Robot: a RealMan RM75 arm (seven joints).
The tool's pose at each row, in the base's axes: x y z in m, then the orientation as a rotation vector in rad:
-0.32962, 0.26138, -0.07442, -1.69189, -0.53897, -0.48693
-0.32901, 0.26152, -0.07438, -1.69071, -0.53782, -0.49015
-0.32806, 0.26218, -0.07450, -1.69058, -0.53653, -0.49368
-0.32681, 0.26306, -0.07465, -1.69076, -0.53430, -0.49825
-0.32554, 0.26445, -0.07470, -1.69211, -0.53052, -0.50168
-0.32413, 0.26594, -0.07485, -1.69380, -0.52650, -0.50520
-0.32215, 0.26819, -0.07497, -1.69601, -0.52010, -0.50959
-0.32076, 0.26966, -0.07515, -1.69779, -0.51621, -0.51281
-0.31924, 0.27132, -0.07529, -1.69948, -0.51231, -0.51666
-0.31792, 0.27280, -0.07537, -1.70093, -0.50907, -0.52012
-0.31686, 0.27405, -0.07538, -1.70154, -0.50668, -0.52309
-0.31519, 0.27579, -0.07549, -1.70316, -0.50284, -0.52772
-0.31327, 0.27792, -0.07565, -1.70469, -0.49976, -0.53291
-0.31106, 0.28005, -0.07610, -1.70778, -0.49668, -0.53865
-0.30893, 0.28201, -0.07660, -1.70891, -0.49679, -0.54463
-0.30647, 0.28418, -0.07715, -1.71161, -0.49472, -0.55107
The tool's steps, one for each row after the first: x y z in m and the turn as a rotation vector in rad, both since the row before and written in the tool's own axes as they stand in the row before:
0.00053, 0.00031, 0.00015, 0.00001, 0.00293, -0.00112
0.00075, 0.00056, 0.00070, -0.00107, 0.00287, -0.00112
0.00098, 0.00072, 0.00093, -0.00175, 0.00392, -0.00104
0.00109, 0.00058, 0.00142, -0.00257, 0.00374, 0.00072
0.00115, 0.00072, 0.00155, -0.00293, 0.00382, 0.00086
0.00167, 0.00090, 0.00232, -0.00385, 0.00551, 0.00200
0.00110, 0.00072, 0.00155, -0.00292, 0.00353, 0.00094
0.00124, 0.00073, 0.00174, -0.00305, 0.00394, 0.00059
0.00109, 0.00058, 0.00155, -0.00266, 0.00341, 0.00034
0.00091, 0.00041, 0.00130, -0.00167, 0.00291, -0.00001
0.00136, 0.00076, 0.00184, -0.00324, 0.00438, 0.00010
0.00154, 0.00087, 0.00226, -0.00328, 0.00432, -0.00073
0.00159, 0.00126, 0.00234, -0.00490, 0.00414, -0.00095
0.00148, 0.00128, 0.00219, -0.00291, 0.00315, -0.00334
0.00171, 0.00147, 0.00245, -0.00470, 0.00411, -0.00205

